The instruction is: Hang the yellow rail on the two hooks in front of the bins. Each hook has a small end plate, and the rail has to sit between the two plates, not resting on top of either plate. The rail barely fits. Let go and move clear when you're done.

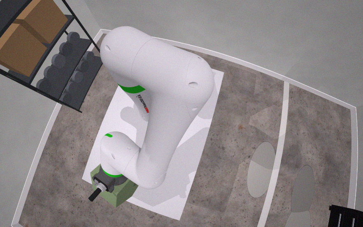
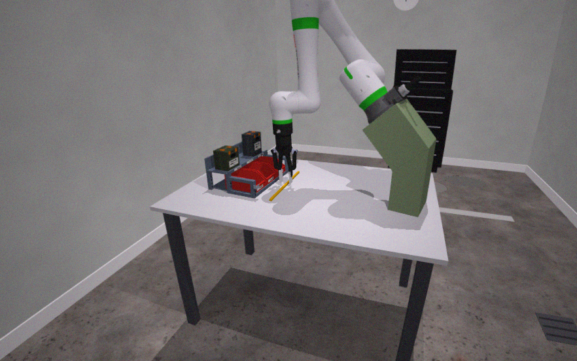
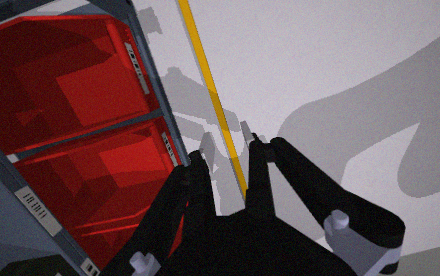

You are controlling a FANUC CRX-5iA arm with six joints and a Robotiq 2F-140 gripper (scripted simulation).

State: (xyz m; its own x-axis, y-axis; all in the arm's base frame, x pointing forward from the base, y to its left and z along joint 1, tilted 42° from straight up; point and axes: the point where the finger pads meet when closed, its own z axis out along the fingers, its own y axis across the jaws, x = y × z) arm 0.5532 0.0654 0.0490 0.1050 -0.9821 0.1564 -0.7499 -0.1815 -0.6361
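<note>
The yellow rail lies 40 mm below my hand.
</note>
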